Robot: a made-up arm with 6 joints. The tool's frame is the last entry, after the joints. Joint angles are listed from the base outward.
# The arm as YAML. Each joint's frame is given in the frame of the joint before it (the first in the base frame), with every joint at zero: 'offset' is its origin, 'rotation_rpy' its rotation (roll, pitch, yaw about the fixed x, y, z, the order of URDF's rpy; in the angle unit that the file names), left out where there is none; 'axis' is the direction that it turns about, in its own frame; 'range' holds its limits. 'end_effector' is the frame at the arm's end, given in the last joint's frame.
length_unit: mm
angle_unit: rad
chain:
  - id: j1
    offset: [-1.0, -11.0, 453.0]
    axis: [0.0, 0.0, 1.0]
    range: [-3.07, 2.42]
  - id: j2
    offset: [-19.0, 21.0, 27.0]
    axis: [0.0, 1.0, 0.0]
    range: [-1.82, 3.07]
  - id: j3
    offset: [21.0, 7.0, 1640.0]
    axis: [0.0, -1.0, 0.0]
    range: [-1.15, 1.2]
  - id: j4
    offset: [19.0, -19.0, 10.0]
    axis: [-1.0, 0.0, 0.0]
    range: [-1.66, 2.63]
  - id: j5
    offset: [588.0, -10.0, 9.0]
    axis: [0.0, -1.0, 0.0]
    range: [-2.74, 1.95]
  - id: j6
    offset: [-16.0, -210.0, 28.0]
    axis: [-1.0, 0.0, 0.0]
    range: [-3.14, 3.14]
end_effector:
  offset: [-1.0, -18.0, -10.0]
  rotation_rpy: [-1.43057, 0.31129, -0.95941]
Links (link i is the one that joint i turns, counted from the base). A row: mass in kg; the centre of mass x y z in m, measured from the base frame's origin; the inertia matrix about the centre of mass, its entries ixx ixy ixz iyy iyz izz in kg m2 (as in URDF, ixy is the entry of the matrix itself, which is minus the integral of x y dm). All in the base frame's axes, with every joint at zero. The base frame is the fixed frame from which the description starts. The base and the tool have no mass.
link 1: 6.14; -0.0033 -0.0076 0.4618; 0.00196 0 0 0.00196 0 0.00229
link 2: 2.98; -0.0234 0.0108 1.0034; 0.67 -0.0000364 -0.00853 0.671 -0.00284 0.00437
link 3: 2.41; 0.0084 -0.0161 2.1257; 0.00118 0 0 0.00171 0 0.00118
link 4: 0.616; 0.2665 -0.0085 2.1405; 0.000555 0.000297 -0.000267 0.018 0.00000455 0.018
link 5: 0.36; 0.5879 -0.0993 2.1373; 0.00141 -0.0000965 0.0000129 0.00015 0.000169 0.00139
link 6: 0.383; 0.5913 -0.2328 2.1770; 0.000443 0 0 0.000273 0 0.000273
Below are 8 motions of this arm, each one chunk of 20 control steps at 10 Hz.
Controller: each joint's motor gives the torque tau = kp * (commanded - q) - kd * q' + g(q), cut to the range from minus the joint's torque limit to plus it. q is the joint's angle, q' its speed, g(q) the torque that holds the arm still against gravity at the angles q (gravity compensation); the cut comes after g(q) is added. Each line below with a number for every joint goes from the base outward.
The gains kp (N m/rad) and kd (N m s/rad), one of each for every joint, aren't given. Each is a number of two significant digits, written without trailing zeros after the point. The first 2 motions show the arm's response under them.
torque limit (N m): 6.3 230 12 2.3 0.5 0.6
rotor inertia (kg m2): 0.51 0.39 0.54 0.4 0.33 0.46
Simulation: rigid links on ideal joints. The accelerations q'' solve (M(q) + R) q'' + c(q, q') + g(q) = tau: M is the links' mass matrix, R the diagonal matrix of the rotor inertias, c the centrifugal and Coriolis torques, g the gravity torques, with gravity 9.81 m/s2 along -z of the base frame. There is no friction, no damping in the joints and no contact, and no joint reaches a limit. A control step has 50 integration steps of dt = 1/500 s. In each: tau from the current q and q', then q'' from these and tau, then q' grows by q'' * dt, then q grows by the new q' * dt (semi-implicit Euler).
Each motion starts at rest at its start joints. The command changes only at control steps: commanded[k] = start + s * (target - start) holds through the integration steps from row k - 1 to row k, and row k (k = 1, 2, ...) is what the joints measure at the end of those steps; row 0 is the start. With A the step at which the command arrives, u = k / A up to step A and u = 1 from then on. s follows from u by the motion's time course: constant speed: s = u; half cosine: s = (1 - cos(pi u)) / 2; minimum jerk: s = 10 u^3 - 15 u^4 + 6 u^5; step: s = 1 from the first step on.
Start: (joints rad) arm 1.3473 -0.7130 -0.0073 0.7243 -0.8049 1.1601
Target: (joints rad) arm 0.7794 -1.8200 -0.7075 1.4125 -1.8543 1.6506
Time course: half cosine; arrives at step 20
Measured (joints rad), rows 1 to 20:
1: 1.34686 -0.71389 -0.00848 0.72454 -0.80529 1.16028
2: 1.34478 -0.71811 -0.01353 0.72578 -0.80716 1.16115
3: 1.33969 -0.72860 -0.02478 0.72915 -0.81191 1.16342
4: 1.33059 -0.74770 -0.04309 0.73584 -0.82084 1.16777
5: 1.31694 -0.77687 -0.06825 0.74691 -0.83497 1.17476
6: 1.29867 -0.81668 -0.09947 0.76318 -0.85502 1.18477
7: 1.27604 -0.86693 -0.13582 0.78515 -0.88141 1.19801
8: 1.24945 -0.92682 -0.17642 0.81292 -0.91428 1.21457
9: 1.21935 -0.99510 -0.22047 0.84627 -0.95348 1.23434
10: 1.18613 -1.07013 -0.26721 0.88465 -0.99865 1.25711
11: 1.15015 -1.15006 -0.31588 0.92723 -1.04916 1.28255
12: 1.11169 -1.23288 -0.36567 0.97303 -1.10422 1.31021
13: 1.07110 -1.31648 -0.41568 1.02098 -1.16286 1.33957
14: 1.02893 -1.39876 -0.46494 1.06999 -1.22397 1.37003
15: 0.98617 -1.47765 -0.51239 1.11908 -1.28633 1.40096
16: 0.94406 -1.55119 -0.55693 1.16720 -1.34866 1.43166
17: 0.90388 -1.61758 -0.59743 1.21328 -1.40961 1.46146
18: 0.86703 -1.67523 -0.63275 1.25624 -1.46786 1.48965
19: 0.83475 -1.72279 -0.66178 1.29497 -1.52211 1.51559
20: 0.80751 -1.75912 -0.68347 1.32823 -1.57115 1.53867
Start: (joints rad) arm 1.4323 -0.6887 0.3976 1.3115 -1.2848 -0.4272
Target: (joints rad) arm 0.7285 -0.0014 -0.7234 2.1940 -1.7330 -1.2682
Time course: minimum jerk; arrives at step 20
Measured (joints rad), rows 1 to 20:
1: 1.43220 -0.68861 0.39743 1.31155 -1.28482 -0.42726
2: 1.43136 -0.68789 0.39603 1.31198 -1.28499 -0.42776
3: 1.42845 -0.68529 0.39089 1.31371 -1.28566 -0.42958
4: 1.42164 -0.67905 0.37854 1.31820 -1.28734 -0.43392
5: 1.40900 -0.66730 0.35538 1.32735 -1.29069 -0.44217
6: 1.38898 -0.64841 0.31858 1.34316 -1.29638 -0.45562
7: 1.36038 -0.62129 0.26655 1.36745 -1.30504 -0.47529
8: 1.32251 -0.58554 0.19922 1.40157 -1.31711 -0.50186
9: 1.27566 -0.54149 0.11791 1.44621 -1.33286 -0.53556
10: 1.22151 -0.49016 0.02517 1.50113 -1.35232 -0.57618
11: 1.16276 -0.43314 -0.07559 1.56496 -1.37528 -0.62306
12: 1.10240 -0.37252 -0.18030 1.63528 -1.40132 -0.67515
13: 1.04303 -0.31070 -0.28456 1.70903 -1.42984 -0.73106
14: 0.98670 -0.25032 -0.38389 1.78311 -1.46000 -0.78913
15: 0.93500 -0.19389 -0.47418 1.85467 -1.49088 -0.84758
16: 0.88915 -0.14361 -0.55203 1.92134 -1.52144 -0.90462
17: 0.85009 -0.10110 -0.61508 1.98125 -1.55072 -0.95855
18: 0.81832 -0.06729 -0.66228 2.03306 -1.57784 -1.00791
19: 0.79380 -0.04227 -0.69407 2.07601 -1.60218 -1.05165
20: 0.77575 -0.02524 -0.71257 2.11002 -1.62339 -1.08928
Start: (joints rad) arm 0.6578 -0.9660 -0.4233 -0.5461 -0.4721 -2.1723
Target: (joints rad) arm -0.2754 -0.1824 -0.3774 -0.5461 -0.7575 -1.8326
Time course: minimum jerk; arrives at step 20
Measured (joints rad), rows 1 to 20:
1: 0.65769 -0.96588 -0.42330 -0.54610 -0.47211 -2.17228
2: 0.65681 -0.96487 -0.42331 -0.54608 -0.47223 -2.17207
3: 0.65357 -0.96138 -0.42326 -0.54601 -0.47268 -2.17135
4: 0.64573 -0.95331 -0.42300 -0.54589 -0.47380 -2.16961
5: 0.63133 -0.93860 -0.42228 -0.54572 -0.47602 -2.16630
6: 0.60869 -0.91567 -0.42082 -0.54550 -0.47975 -2.16090
7: 0.57616 -0.88360 -0.41836 -0.54520 -0.48538 -2.15300
8: 0.53193 -0.84229 -0.41477 -0.54476 -0.49319 -2.14231
9: 0.47422 -0.79242 -0.41006 -0.54417 -0.50331 -2.12873
10: 0.40254 -0.73537 -0.40442 -0.54351 -0.51574 -2.11235
11: 0.31966 -0.67295 -0.39821 -0.54294 -0.53030 -2.09347
12: 0.23049 -0.60717 -0.39197 -0.54258 -0.54668 -2.07249
13: 0.13976 -0.54016 -0.38622 -0.54245 -0.56449 -2.04998
14: 0.05239 -0.47421 -0.38132 -0.54251 -0.58329 -2.02657
15: -0.02573 -0.41167 -0.37750 -0.54266 -0.60252 -2.00297
16: -0.08620 -0.35475 -0.37488 -0.54274 -0.62162 -1.97990
17: -0.13360 -0.30540 -0.37336 -0.54273 -0.64007 -1.95803
18: -0.17160 -0.26519 -0.37280 -0.54274 -0.65735 -1.93797
19: -0.20051 -0.23472 -0.37303 -0.54282 -0.67301 -1.92017
20: -0.22145 -0.21347 -0.37377 -0.54303 -0.68677 -1.90484

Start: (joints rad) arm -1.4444 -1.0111 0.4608 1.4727 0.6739 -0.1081
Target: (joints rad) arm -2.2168 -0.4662 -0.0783 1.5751 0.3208 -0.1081
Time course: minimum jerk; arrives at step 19
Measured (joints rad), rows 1 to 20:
1: -1.44448 -1.01102 0.46073 1.47268 0.67388 -0.10810
2: -1.44519 -1.01032 0.46013 1.47252 0.67373 -0.10811
3: -1.44784 -1.00787 0.45776 1.47206 0.67314 -0.10812
4: -1.45438 -1.00205 0.45178 1.47123 0.67167 -0.10816
5: -1.46642 -0.99126 0.44020 1.47041 0.66870 -0.10822
6: -1.48527 -0.97415 0.42138 1.47017 0.66363 -0.10828
7: -1.51203 -0.94994 0.39444 1.47109 0.65592 -0.10836
8: -1.54781 -0.91849 0.35938 1.47361 0.64520 -0.10843
9: -1.59420 -0.88038 0.31709 1.47794 0.63134 -0.10850
10: -1.65330 -0.83683 0.26919 1.48417 0.61437 -0.10857
11: -1.72577 -0.78961 0.21782 1.49275 0.59449 -0.10861
12: -1.80711 -0.74066 0.16523 1.50463 0.57197 -0.10859
13: -1.89038 -0.69178 0.11352 1.51954 0.54744 -0.10849
14: -1.97119 -0.64475 0.06472 1.53566 0.52187 -0.10835
15: -2.04704 -0.60138 0.02084 1.55107 0.49631 -0.10820
16: -2.11474 -0.56330 -0.01632 1.56454 0.47166 -0.10806
17: -2.17021 -0.53172 -0.04547 1.57540 0.44872 -0.10793
18: -2.20903 -0.50724 -0.06610 1.58335 0.42808 -0.10784
19: -2.22707 -0.48973 -0.07869 1.58851 0.41008 -0.10777
20: -2.22754 -0.47829 -0.08476 1.59085 0.39483 -0.10775

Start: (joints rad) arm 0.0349 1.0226 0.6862 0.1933 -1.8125 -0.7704
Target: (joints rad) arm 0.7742 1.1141 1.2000 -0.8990 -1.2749 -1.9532
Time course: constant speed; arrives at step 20
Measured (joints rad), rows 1 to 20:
1: 0.03749 1.02340 0.69173 0.18868 -1.81121 -0.77394
2: 0.04506 1.02536 0.70548 0.17547 -1.80724 -0.78439
3: 0.05833 1.02819 0.72536 0.15348 -1.80023 -0.80225
4: 0.07729 1.03163 0.74881 0.12382 -1.79029 -0.82699
5: 0.10185 1.03551 0.77397 0.08789 -1.77773 -0.85770
6: 0.13188 1.03971 0.79976 0.04705 -1.76288 -0.89345
7: 0.16682 1.04418 0.82566 0.00250 -1.74611 -0.93339
8: 0.20551 1.04884 0.85148 -0.04476 -1.72771 -0.97678
9: 0.24639 1.05362 0.87715 -0.09398 -1.70796 -1.02302
10: 0.28808 1.05845 0.90270 -0.14468 -1.68708 -1.07160
11: 0.32968 1.06325 0.92818 -0.19654 -1.66526 -1.12209
12: 0.37066 1.06800 0.95364 -0.24929 -1.64264 -1.17416
13: 0.41077 1.07269 0.97912 -0.30273 -1.61934 -1.22751
14: 0.45000 1.07731 1.00464 -0.35665 -1.59548 -1.28192
15: 0.48841 1.08189 1.03019 -0.41091 -1.57113 -1.33719
16: 0.52617 1.08644 1.05579 -0.46538 -1.54636 -1.39316
17: 0.56344 1.09097 1.08140 -0.51996 -1.52125 -1.44971
18: 0.60038 1.09551 1.10703 -0.57459 -1.49585 -1.50674
19: 0.63713 1.10004 1.13267 -0.62923 -1.47021 -1.56414
20: 0.67378 1.10459 1.15830 -0.68387 -1.44436 -1.62186

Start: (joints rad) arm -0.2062 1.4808 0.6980 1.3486 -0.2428 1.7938
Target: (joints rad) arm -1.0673 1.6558 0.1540 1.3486 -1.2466 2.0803
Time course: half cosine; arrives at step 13
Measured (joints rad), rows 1 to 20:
1: -0.20693 1.48102 0.69677 1.34895 -0.24354 1.79403
2: -0.21056 1.48218 0.69093 1.35041 -0.24721 1.79519
3: -0.21858 1.48530 0.67660 1.35277 -0.25666 1.79821
4: -0.23122 1.49129 0.65114 1.35531 -0.27452 1.80395
5: -0.24850 1.50071 0.61373 1.35759 -0.30274 1.81297
6: -0.27050 1.51366 0.56526 1.35943 -0.34230 1.82554
7: -0.29731 1.52976 0.50804 1.36077 -0.39326 1.84159
8: -0.32906 1.54825 0.44538 1.36163 -0.45468 1.86072
9: -0.36593 1.56807 0.38113 1.36210 -0.52460 1.88226
10: -0.40807 1.58798 0.31934 1.36224 -0.60036 1.90531
11: -0.45565 1.60672 0.26389 1.36216 -0.67869 1.92883
12: -0.50876 1.62308 0.21827 1.36196 -0.75600 1.95170
13: -0.56744 1.63607 0.18528 1.36176 -0.82859 1.97277
14: -0.63161 1.64519 0.16567 1.36167 -0.89362 1.99122
15: -0.70114 1.65075 0.15709 1.36174 -0.95000 2.00686
16: -0.77589 1.65359 0.15573 1.36197 -0.99800 2.01989
17: -0.85413 1.65462 0.15815 1.36156 -1.03848 2.03066
18: -0.92881 1.65466 0.16150 1.35837 -1.07252 2.03956
19: -0.99836 1.65434 0.16397 1.35379 -1.10105 2.04689
20: -1.06281 1.65401 0.16507 1.34912 -1.12493 2.05292

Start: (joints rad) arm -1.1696 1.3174 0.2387 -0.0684 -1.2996 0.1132
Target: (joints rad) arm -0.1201 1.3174 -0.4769 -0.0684 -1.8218 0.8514
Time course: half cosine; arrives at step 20
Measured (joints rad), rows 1 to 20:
1: -1.16919 1.31737 0.23786 -0.06833 -1.29975 0.11347
2: -1.16701 1.31726 0.23401 -0.06810 -1.30050 0.11478
3: -1.16118 1.31708 0.22479 -0.06770 -1.30251 0.11821
4: -1.15060 1.31687 0.20870 -0.06714 -1.30645 0.12478
5: -1.13483 1.31671 0.18516 -0.06649 -1.31290 0.13531
6: -1.11381 1.31665 0.15427 -0.06581 -1.32229 0.15041
7: -1.08746 1.31670 0.11663 -0.06518 -1.33491 0.17041
8: -1.05568 1.31686 0.07315 -0.06466 -1.35089 0.19542
9: -1.01838 1.31713 0.02497 -0.06426 -1.37018 0.22530
10: -0.97542 1.31748 -0.02667 -0.06398 -1.39262 0.25971
11: -0.92670 1.31786 -0.08042 -0.06377 -1.41789 0.29813
12: -0.87210 1.31827 -0.13490 -0.06361 -1.44557 0.33987
13: -0.81151 1.31867 -0.18874 -0.06344 -1.47514 0.38413
14: -0.74484 1.31904 -0.24057 -0.06323 -1.50601 0.42999
15: -0.67202 1.31939 -0.28909 -0.06294 -1.53754 0.47648
16: -0.59302 1.31970 -0.33308 -0.06256 -1.56903 0.52255
17: -0.50781 1.31998 -0.37144 -0.06205 -1.59979 0.56718
18: -0.41706 1.32024 -0.40315 -0.06134 -1.62913 0.60935
19: -0.32750 1.32043 -0.42759 -0.06004 -1.65638 0.64816
20: -0.24325 1.32045 -0.44499 -0.05858 -1.68097 0.68270

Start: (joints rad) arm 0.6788 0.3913 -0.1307 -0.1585 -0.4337 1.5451
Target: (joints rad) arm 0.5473 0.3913 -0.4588 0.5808 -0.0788 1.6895
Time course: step
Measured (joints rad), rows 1 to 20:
1: 0.66905 0.39062 -0.19255 -0.13219 -0.42727 1.55175
2: 0.64154 0.39079 -0.29481 -0.06693 -0.40776 1.56773
3: 0.61316 0.39160 -0.37862 0.02689 -0.37550 1.58586
4: 0.59192 0.39208 -0.43027 0.13166 -0.33723 1.60296
5: 0.57734 0.39214 -0.45515 0.23014 -0.29975 1.61796
6: 0.56762 0.39198 -0.46360 0.31535 -0.26585 1.63067
7: 0.56116 0.39179 -0.46417 0.38535 -0.23633 1.64125
8: 0.55687 0.39162 -0.46210 0.44061 -0.21111 1.64996
9: 0.55398 0.39149 -0.45993 0.48278 -0.18977 1.65712
10: 0.55201 0.39141 -0.45848 0.51398 -0.17182 1.66299
11: 0.55065 0.39135 -0.45781 0.53642 -0.15673 1.66779
12: 0.54970 0.39132 -0.45767 0.55211 -0.14408 1.67173
13: 0.54902 0.39130 -0.45781 0.56281 -0.13348 1.67495
14: 0.54854 0.39129 -0.45804 0.56990 -0.12459 1.67759
15: 0.54819 0.39129 -0.45827 0.57447 -0.11714 1.67976
16: 0.54793 0.39129 -0.45846 0.57733 -0.11090 1.68153
17: 0.54775 0.39129 -0.45859 0.57906 -0.10568 1.68298
18: 0.54762 0.39129 -0.45867 0.58006 -0.10130 1.68416
19: 0.54753 0.39129 -0.45873 0.58060 -0.09763 1.68513
20: 0.54746 0.39130 -0.45876 0.58087 -0.09456 1.68593

